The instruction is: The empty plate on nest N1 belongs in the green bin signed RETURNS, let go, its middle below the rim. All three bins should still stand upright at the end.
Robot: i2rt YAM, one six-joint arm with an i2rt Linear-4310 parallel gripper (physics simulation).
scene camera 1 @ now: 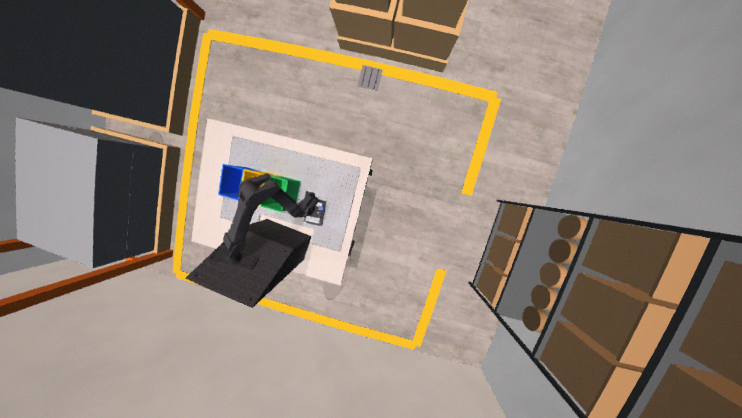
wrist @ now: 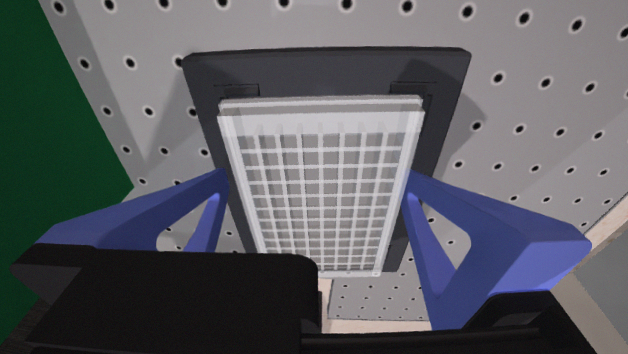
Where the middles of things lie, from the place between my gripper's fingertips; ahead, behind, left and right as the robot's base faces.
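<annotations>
Gridded plate (wrist: 323, 176): my hand 10 mm below it, 20 mm past it. Blue bin (scene camera 1: 231, 176): 80 mm above my hand, 170 mm ahead of it, 410 mm to the left of it; by their middles, farthest from my hand of the things named here. Green bin (wrist: 65, 167): 80 mm above my hand, 100 mm ahead of it, 160 mm to the left of it. Dark grey nest pad (wrist: 353, 70): 10 mm below my hand, 20 mm behind it.
</annotations>
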